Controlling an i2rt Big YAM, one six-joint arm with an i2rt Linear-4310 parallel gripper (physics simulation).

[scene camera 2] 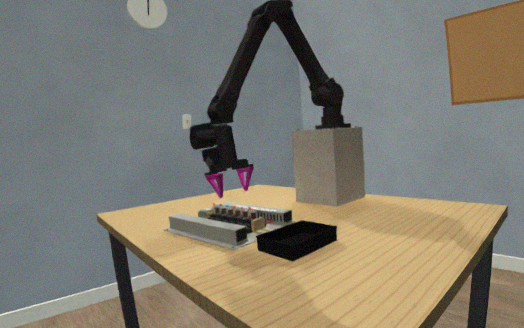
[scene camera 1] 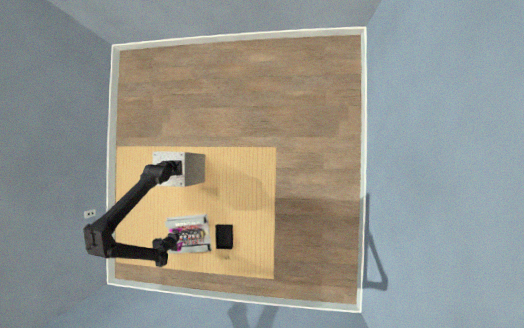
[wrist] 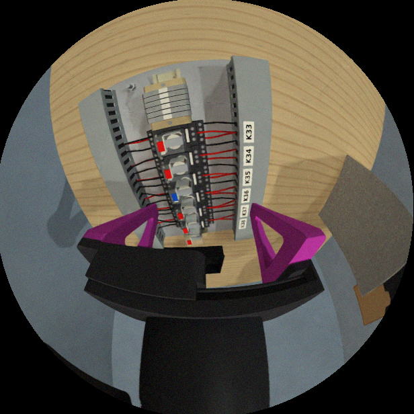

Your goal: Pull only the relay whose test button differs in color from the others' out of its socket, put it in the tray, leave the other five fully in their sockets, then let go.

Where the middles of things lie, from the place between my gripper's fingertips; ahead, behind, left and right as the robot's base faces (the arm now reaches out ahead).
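Labels:
The mounting plate (wrist: pixel 208 89) is 10 cm below my hand, and it is also 3 cm ahead of my hand.

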